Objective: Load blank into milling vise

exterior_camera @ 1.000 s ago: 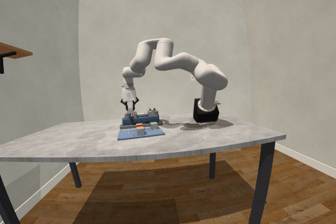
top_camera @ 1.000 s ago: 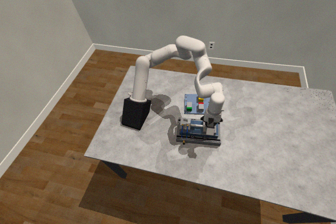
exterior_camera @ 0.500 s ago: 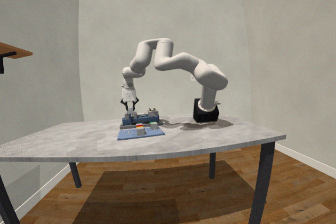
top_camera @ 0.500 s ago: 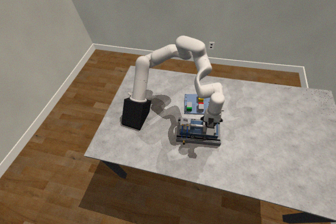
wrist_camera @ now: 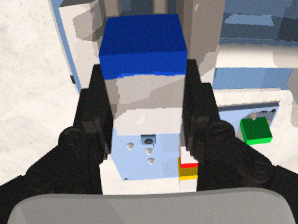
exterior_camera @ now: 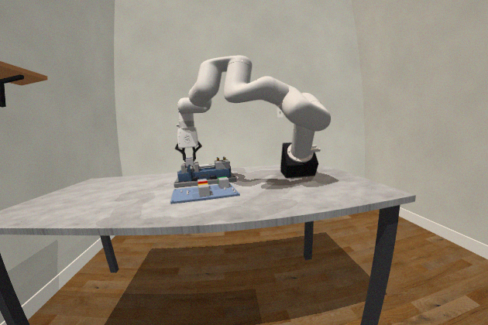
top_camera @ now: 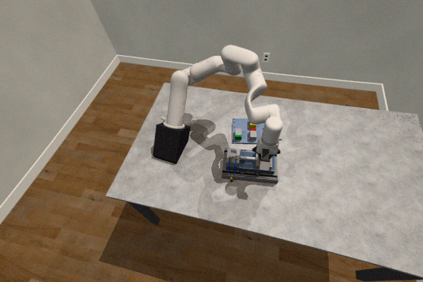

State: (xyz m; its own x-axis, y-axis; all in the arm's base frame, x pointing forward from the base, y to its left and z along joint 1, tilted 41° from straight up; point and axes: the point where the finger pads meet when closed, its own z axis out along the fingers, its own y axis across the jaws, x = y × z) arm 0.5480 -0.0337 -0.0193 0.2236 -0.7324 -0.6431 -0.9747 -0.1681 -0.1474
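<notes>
Right now my hand is 20 mm above the blue-ended blank. Also, from my hand: milling vise 90 mm below, 70 mm behind, 10 mm to the right; work stop rod 50 mm to the left, 40 mm below, 10 mm behind; fixed jaw 50 mm below, 30 mm ahead, 10 mm to the left.
</notes>
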